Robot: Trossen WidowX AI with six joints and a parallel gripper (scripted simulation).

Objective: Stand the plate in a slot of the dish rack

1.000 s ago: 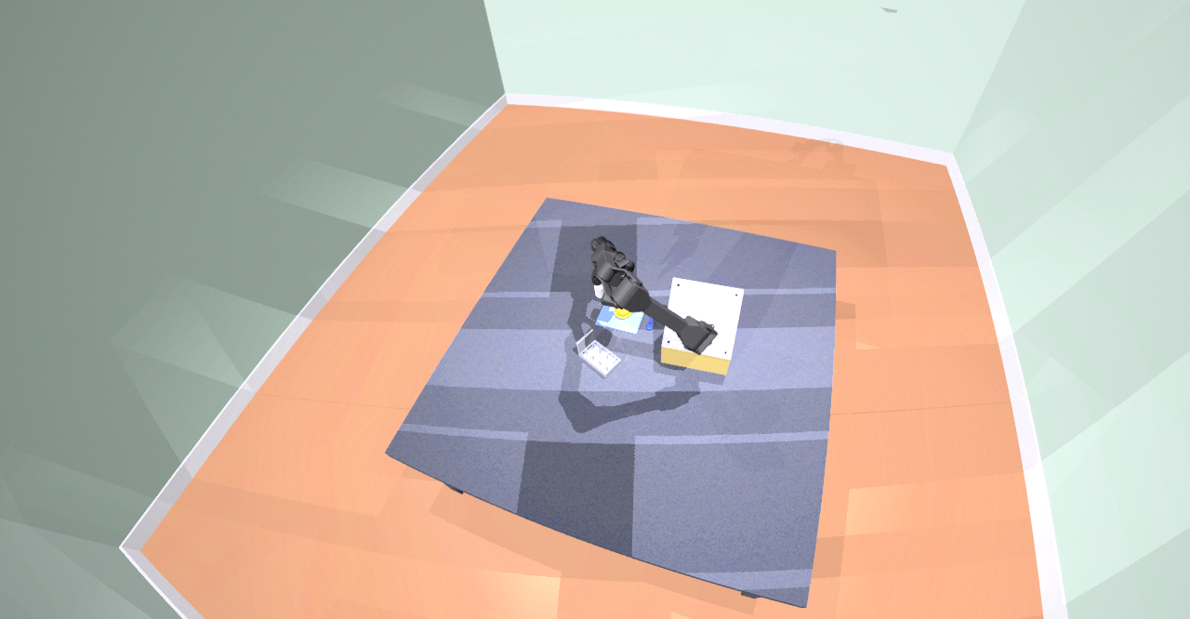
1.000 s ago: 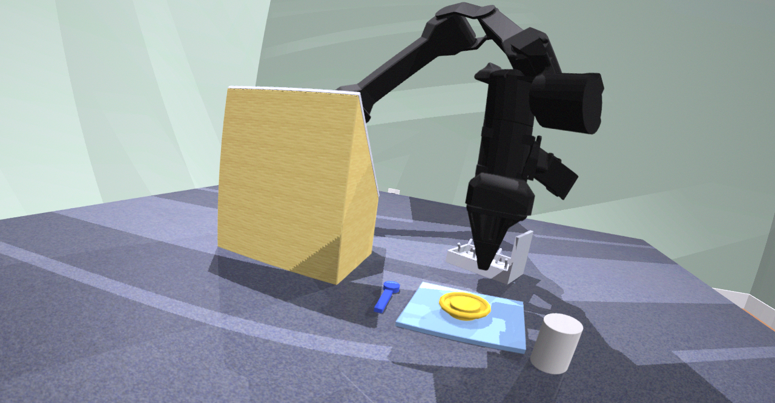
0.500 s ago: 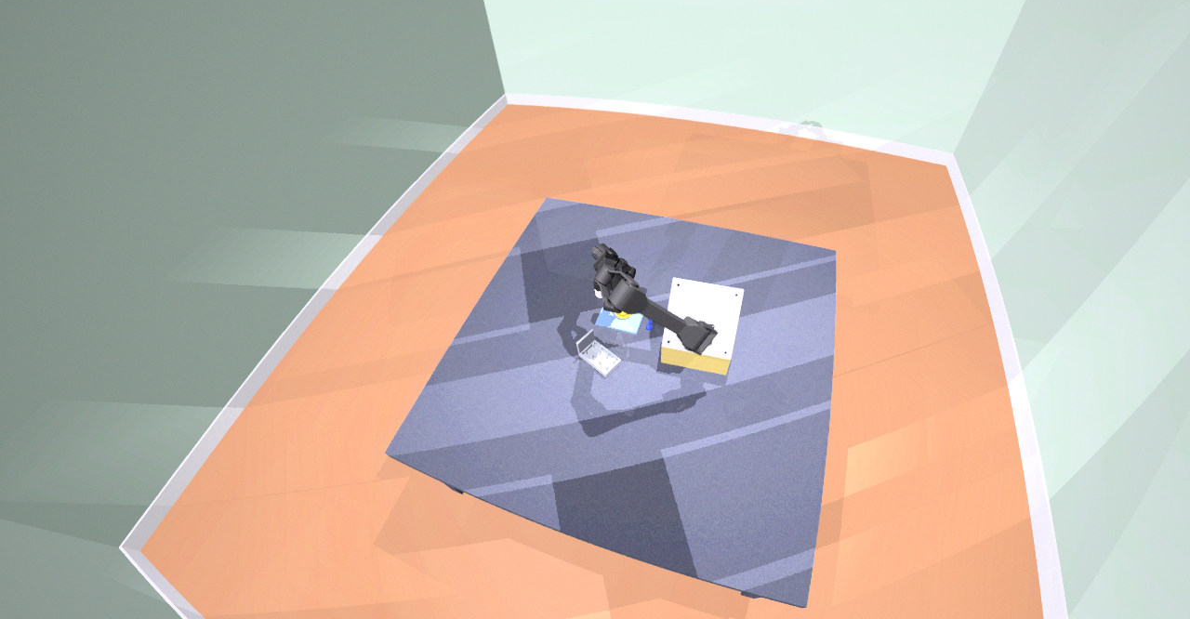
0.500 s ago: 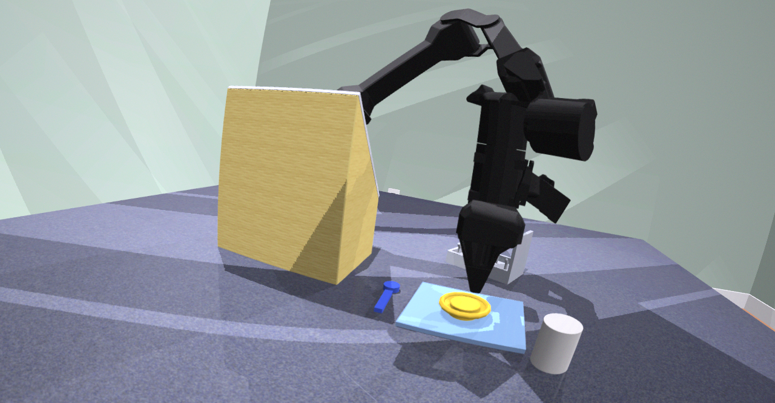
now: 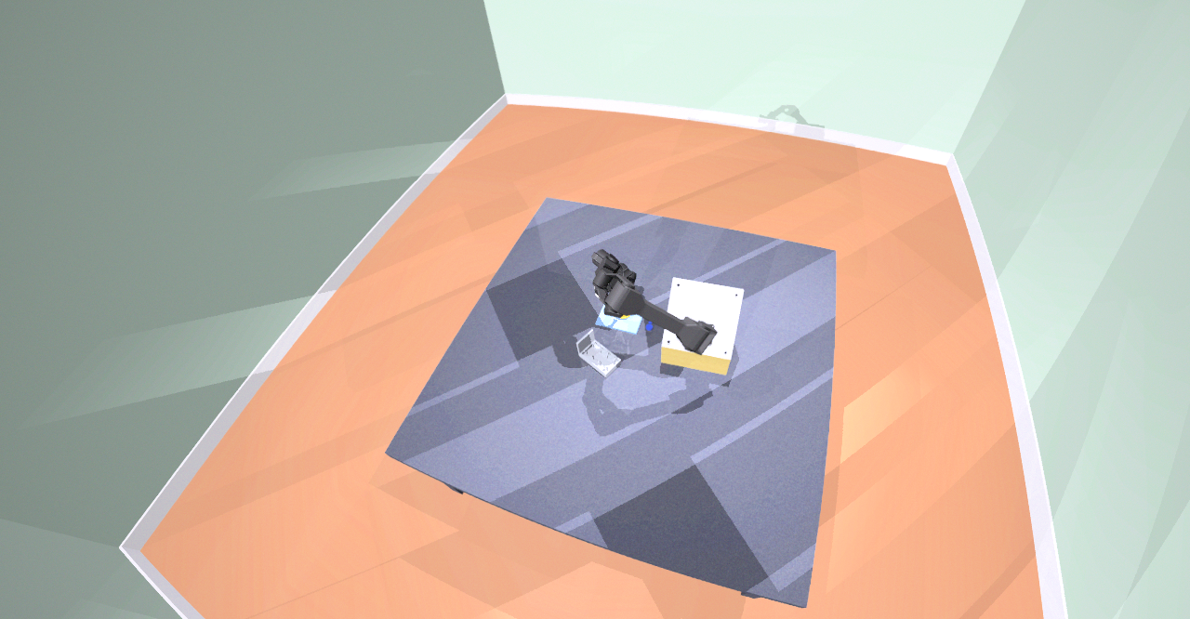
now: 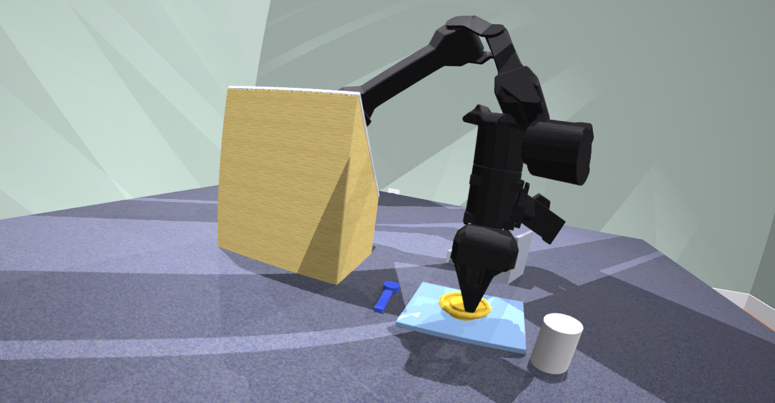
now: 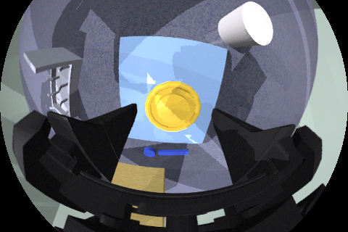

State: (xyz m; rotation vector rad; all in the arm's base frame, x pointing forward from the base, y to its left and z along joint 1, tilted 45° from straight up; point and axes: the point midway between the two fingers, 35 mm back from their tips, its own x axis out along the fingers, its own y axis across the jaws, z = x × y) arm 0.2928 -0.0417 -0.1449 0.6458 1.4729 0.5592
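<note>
My gripper tip is now 10 mm past the yellow plate and 20 mm above it. Also, from my gripper tip: white cylinder: 100 mm ahead, 70 mm to the right, 10 mm below; then pale blue flat board: 10 mm to the left, 30 mm below; then blue spoon: 110 mm behind, 20 mm to the left, 30 mm below.
</note>
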